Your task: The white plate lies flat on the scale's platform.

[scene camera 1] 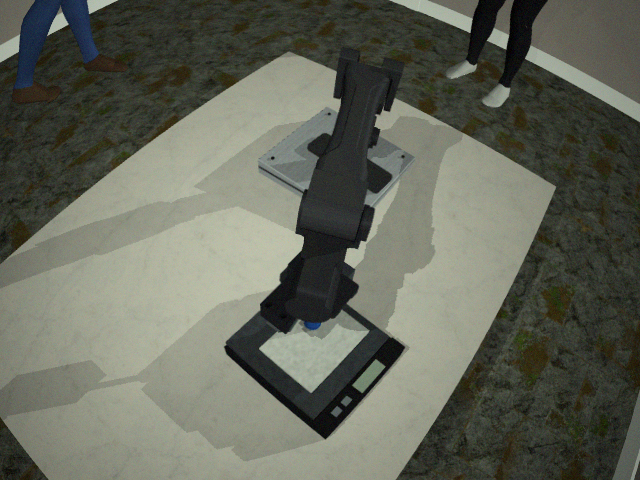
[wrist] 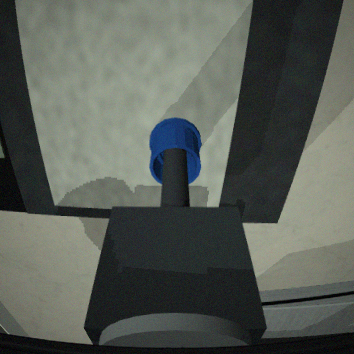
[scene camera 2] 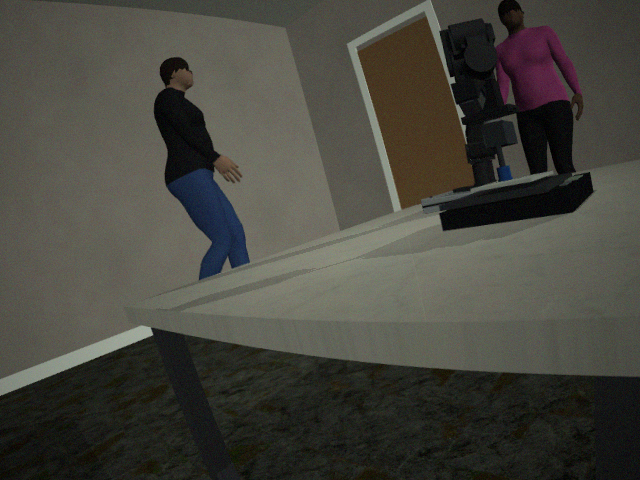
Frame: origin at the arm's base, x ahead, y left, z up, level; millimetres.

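Where they show: end effector, tool point: [scene camera 1: 311,325] [wrist: 174,132].
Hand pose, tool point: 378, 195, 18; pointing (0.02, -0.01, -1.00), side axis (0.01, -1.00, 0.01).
Each offset is from my tool point to the top centre of the thing, as dx, dy, dz. Level surfaces: height alone.
The white square plate {+22, +24, +13} [scene camera 1: 313,354] [scene camera 2: 525,181] [wrist: 105,88] lies flat on the platform of the black scale {+26, +29, -3} [scene camera 1: 280,381] [scene camera 2: 499,210] [wrist: 281,105], near the table's front. My gripper [scene camera 1: 312,326] [scene camera 2: 504,172] [wrist: 175,151], a blue suction cup, points straight down. It sits on the plate's top close to the plate's rear edge. The arm reaches forward from its base and hides the rear corner of the scale in scene camera 1. The scale's display {+11, +132, -8} [scene camera 1: 368,376] faces the front right.
The arm stands on a grey base plate [scene camera 1: 290,152] [scene camera 2: 442,200] at the back of the pale table {dz -48} [scene camera 1: 175,286] [scene camera 2: 318,295]. One person [scene camera 2: 194,157] stands left of the table, and another [scene camera 2: 532,71] stands behind the arm. A brown door [scene camera 2: 413,110] is in the far wall.
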